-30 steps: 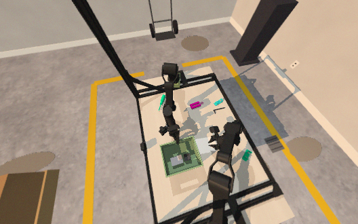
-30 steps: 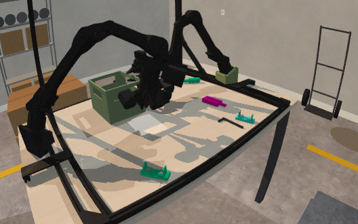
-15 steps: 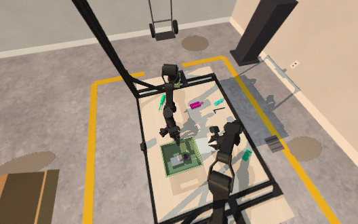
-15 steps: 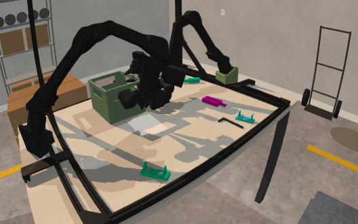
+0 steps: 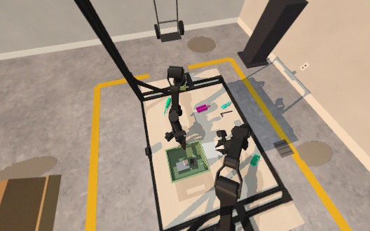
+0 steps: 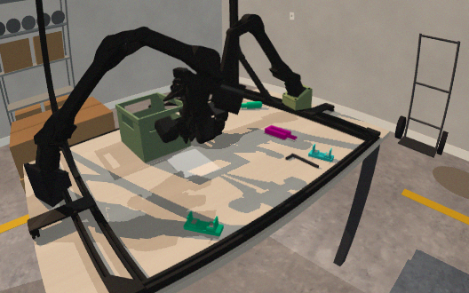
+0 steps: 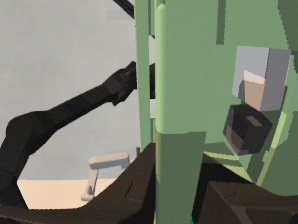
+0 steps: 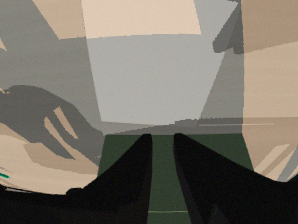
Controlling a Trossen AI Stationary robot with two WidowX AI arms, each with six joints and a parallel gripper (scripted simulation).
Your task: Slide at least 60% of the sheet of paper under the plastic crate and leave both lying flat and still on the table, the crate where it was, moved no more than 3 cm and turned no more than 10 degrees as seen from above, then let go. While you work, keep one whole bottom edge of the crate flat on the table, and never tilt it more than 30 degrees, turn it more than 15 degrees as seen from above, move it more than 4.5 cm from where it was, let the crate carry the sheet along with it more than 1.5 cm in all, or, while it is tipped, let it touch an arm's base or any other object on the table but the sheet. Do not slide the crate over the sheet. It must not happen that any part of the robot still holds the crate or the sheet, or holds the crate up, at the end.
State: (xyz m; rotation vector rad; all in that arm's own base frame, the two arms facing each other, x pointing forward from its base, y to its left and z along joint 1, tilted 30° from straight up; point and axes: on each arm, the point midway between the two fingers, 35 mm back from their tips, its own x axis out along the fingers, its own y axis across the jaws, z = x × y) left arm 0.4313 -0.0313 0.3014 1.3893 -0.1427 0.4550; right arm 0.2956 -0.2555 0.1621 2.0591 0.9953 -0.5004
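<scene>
The paper sheet is 2 cm behind my right hand, 1 cm to the left of it and 10 cm below it. From my right hand the other things lie so: black hex key: 16 cm ahead, 25 cm to the left, 10 cm below; green clamp: 23 cm ahead, 12 cm to the right, 9 cm below; green plastic crate: 21 cm behind, 2 cm to the right, 3 cm below.
</scene>
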